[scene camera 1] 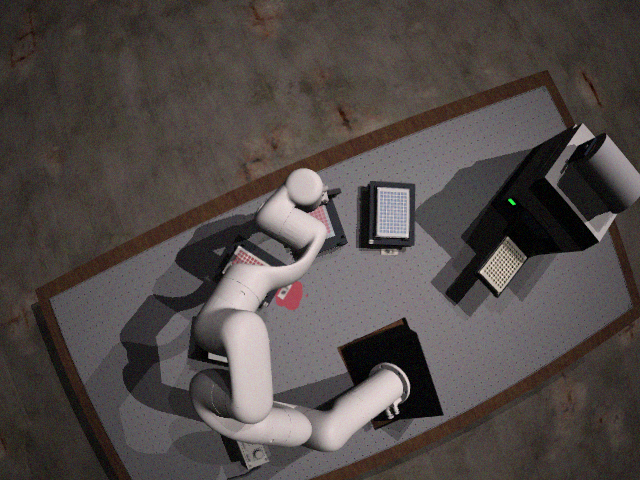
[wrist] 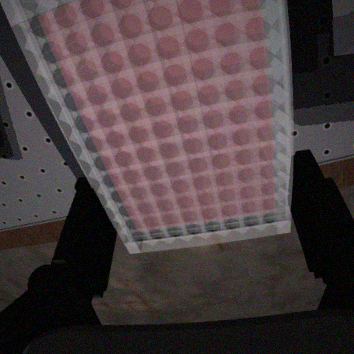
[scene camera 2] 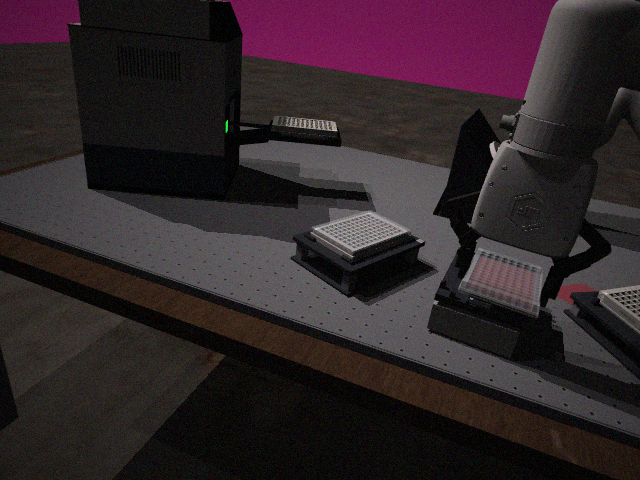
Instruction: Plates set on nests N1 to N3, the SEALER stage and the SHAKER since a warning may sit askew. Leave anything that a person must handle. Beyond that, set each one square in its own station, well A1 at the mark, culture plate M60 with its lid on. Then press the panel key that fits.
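My gripper point(wrist: 194, 190) point(scene camera 2: 503, 267) is shut on a pink-filled well plate point(wrist: 175, 105) point(scene camera 2: 501, 281) point(scene camera 1: 322, 218) with a clear rim, gripping it by its long sides. The plate sits low on or just over a dark nest point(scene camera 2: 475, 329) point(scene camera 1: 337, 233); I cannot tell whether they touch. A second pink plate point(scene camera 1: 244, 257) lies on the neighbouring nest, partly hidden by the arm. A white well plate point(scene camera 1: 392, 211) point(scene camera 2: 361, 233) sits on its own nest point(scene camera 1: 364, 214) point(scene camera 2: 347, 269). Another pale plate point(scene camera 1: 502, 264) point(scene camera 2: 304, 124) lies on the stage of the black sealer point(scene camera 1: 532, 190) point(scene camera 2: 156, 95).
A red spill point(scene camera 1: 291, 296) marks the table beside the second pink plate's nest. A dark block point(scene camera 1: 199, 352) shows partly under the arm. A small panel with a knob point(scene camera 1: 252, 454) sits at the near edge. The arm's base stands on a black pad point(scene camera 1: 390, 352).
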